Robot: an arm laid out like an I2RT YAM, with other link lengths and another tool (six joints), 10 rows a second.
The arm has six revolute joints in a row. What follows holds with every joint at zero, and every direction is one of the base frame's.
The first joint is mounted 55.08 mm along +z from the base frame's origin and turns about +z.
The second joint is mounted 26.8 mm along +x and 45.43 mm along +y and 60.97 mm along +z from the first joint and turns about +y.
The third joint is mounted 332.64 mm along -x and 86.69 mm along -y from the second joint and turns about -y.
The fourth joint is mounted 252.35 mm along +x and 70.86 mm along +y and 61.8 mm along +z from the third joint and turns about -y.
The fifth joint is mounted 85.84 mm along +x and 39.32 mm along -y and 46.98 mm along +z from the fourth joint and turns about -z.
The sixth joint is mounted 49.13 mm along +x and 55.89 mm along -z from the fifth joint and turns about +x.
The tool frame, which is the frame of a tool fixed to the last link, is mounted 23 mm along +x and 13 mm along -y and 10 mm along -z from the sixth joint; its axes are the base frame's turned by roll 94.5, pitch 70 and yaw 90 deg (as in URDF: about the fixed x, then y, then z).
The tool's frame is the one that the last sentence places.
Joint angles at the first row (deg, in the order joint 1, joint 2, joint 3, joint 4, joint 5, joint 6):
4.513 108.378 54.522 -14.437 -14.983 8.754
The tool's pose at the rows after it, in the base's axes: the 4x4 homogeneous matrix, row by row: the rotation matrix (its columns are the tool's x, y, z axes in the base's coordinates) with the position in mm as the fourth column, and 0 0 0 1 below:
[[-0.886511, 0.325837, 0.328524, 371.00], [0.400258, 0.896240, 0.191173, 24.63], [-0.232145, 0.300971, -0.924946, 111.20], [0, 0, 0, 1]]
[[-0.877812, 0.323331, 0.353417, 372.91], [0.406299, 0.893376, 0.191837, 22.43], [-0.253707, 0.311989, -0.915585, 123.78], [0, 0, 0, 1]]
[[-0.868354, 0.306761, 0.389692, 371.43], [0.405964, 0.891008, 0.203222, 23.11], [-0.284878, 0.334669, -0.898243, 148.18], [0, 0, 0, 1]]
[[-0.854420, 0.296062, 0.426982, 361.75], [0.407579, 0.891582, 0.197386, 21.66], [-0.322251, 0.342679, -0.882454, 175.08], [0, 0, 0, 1]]
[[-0.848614, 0.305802, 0.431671, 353.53], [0.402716, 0.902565, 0.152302, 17.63], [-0.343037, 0.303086, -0.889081, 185.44], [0, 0, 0, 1]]
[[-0.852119, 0.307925, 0.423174, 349.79], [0.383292, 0.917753, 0.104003, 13.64], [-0.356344, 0.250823, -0.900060, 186.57], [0, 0, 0, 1]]
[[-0.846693, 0.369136, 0.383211, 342.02], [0.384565, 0.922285, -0.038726, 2.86], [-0.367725, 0.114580, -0.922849, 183.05], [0, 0, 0, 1]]
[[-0.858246, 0.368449, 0.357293, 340.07], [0.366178, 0.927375, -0.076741, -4.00], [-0.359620, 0.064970, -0.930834, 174.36], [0, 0, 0, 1]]
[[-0.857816, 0.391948, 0.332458, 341.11], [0.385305, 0.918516, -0.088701, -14.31], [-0.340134, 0.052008, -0.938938, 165.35], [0, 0, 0, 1]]
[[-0.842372, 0.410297, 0.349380, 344.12], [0.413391, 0.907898, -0.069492, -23.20], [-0.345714, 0.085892, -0.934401, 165.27], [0, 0, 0, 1]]
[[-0.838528, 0.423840, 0.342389, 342.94], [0.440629, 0.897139, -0.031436, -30.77], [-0.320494, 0.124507, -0.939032, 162.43], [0, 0, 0, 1]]
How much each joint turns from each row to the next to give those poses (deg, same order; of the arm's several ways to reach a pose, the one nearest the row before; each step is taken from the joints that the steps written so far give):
-0.108 -0.175 0.110 0.503 1.508 -0.043
-0.372 -1.640 0.787 -0.940 -0.065 -0.001
0.022 -3.519 1.092 -2.230 -0.503 0.022
-0.023 -4.786 0.218 -2.687 0.480 -0.044
0.000 -2.229 0.001 -2.383 2.601 -0.656
0.001 -0.438 -0.001 -1.442 2.689 -1.486
0.000 0.152 -0.196 -2.821 8.000 -0.240
-0.700 1.029 -0.742 0.022 1.770 -1.749
-1.726 1.508 -0.221 0.330 0.022 -0.393
-1.858 0.109 0.001 1.267 -1.726 0.022
-1.859 0.284 -0.175 0.022 -2.820 0.021

